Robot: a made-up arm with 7 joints.
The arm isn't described. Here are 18 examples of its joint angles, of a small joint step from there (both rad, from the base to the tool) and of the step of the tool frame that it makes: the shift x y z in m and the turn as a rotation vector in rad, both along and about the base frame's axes.
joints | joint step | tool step
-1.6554 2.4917 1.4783 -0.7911 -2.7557 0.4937 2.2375 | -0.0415 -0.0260 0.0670 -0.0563 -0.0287 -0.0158 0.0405 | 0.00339 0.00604 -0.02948 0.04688 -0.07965 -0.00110
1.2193 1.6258 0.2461 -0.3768 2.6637 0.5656 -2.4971 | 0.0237 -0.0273 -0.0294 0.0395 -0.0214 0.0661 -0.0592 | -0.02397 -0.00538 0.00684 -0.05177 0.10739 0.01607
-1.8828 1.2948 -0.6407 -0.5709 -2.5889 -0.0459 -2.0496 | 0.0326 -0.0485 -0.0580 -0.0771 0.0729 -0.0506 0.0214 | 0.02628 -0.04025 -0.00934 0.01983 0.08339 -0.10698
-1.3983 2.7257 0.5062 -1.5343 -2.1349 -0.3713 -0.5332 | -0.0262 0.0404 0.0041 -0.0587 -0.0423 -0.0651 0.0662 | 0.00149 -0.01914 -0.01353 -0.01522 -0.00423 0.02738
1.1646 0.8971 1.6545 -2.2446 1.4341 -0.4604 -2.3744 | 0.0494 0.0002 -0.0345 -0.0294 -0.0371 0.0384 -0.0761 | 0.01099 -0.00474 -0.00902 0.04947 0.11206 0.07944
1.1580 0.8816 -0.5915 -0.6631 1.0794 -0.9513 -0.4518 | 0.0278 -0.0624 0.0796 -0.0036 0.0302 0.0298 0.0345 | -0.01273 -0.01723 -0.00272 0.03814 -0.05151 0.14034
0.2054 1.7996 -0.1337 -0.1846 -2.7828 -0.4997 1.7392 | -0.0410 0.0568 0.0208 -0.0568 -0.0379 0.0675 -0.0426 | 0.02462 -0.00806 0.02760 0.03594 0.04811 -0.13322
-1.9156 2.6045 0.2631 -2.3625 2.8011 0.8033 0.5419 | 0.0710 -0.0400 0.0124 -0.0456 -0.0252 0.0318 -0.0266 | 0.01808 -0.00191 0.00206 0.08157 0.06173 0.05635
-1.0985 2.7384 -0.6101 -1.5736 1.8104 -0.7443 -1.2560 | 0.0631 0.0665 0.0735 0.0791 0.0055 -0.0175 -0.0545 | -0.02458 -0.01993 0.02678 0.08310 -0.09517 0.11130
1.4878 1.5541 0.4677 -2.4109 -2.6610 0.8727 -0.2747 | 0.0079 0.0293 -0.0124 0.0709 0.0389 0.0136 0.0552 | 0.00338 0.01534 -0.00889 -0.01084 0.08675 0.04561
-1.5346 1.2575 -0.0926 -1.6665 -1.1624 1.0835 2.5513 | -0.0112 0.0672 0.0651 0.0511 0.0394 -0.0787 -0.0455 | -0.02095 0.02615 0.01510 -0.02840 0.01691 0.07113
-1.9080 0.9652 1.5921 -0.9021 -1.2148 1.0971 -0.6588 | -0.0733 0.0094 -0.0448 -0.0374 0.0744 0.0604 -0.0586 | -0.02036 -0.00501 0.01574 0.00877 -0.08149 -0.05489
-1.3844 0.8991 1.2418 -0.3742 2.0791 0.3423 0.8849 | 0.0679 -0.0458 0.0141 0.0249 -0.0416 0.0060 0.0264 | 0.01586 -0.00827 -0.03898 -0.01556 0.09671 -0.04309
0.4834 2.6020 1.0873 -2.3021 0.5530 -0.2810 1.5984 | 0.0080 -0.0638 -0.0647 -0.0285 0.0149 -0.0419 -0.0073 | 0.00729 0.01592 -0.00401 -0.02163 0.07458 0.02929
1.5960 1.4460 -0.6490 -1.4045 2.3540 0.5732 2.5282 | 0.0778 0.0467 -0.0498 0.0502 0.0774 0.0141 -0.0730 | -0.01995 0.00650 0.04034 0.00100 0.11884 -0.00480
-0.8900 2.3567 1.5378 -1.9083 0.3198 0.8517 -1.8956 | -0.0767 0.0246 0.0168 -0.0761 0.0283 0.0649 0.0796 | -0.00238 -0.00660 -0.03752 0.08042 -0.04220 -0.05677
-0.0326 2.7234 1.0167 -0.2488 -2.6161 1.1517 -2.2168 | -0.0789 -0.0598 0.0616 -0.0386 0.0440 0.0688 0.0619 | -0.03082 0.01245 -0.00501 0.04601 -0.04703 -0.17392
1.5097 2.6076 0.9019 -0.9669 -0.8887 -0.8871 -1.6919 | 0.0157 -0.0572 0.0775 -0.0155 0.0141 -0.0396 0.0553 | -0.00235 0.01055 0.01438 -0.08905 -0.02161 0.08751
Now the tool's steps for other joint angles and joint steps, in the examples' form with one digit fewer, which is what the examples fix.
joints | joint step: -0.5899 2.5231 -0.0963 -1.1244 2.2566 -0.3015 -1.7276 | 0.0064 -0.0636 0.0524 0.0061 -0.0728 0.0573 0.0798
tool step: 0.0074 0.0088 -0.0067 -0.0424 0.0394 -0.0804
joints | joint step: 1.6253 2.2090 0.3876 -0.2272 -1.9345 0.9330 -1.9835 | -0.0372 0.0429 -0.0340 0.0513 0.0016 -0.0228 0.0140
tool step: 0.0182 -0.0080 0.0155 0.0431 -0.0186 -0.0086
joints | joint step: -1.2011 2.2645 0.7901 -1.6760 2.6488 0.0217 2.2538 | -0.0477 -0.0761 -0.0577 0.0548 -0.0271 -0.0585 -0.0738
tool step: 0.0067 0.0426 0.0066 -0.1626 -0.0578 -0.0469
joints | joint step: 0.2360 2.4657 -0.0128 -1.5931 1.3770 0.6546 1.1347 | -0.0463 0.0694 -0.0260 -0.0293 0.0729 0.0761 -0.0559
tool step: -0.0064 -0.0175 0.0106 0.0435 0.0657 0.0310
